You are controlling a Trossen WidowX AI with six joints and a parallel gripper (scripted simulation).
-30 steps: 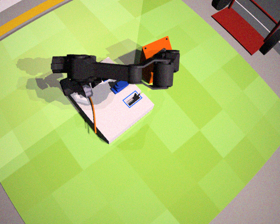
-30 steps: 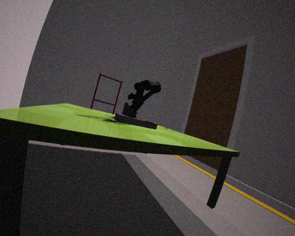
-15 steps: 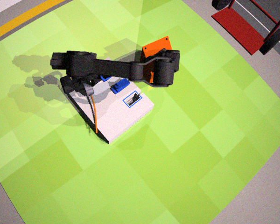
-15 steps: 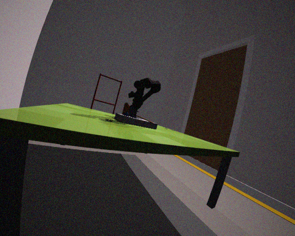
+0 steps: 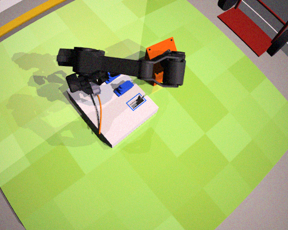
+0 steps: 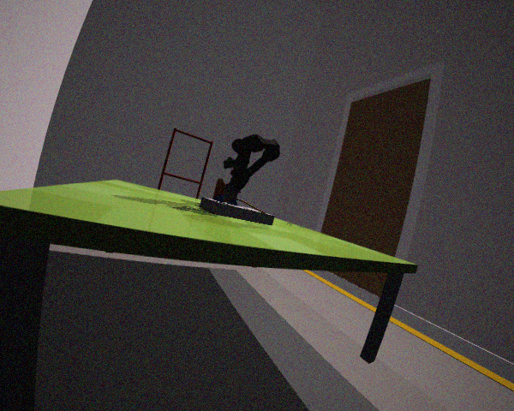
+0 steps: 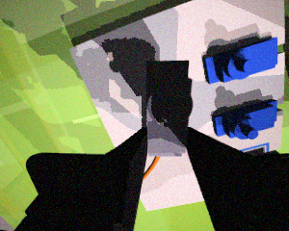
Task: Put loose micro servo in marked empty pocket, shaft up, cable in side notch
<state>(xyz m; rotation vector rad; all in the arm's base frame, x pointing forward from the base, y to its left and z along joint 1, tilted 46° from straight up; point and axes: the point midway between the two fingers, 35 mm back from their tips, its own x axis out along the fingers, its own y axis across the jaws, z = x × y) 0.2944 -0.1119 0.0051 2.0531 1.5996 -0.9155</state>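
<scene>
Now: the white deck 5 cm to the left of my gripper tip and 10 cm below it.
</scene>
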